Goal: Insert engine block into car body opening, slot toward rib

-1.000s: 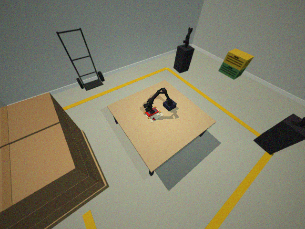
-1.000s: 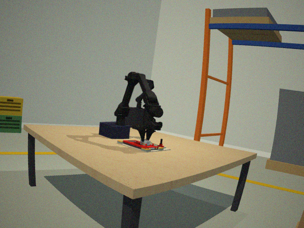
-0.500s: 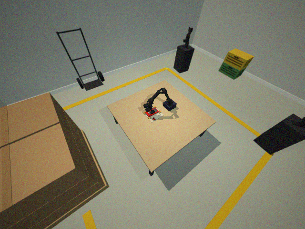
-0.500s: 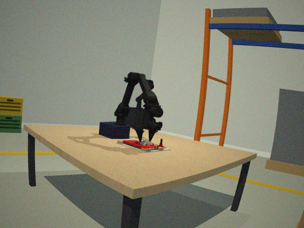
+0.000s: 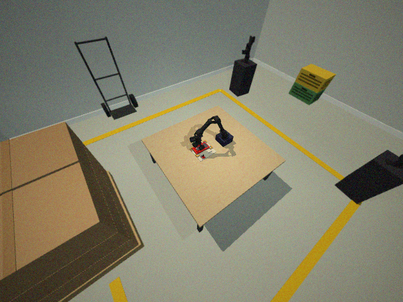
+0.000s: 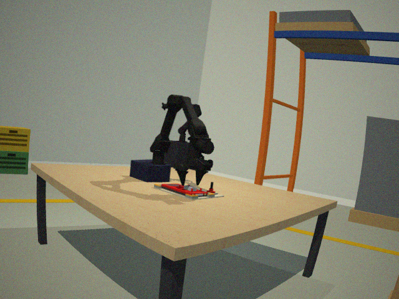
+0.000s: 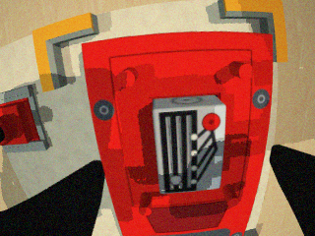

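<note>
My gripper tip is 20 mm above the grey engine block.
</note>
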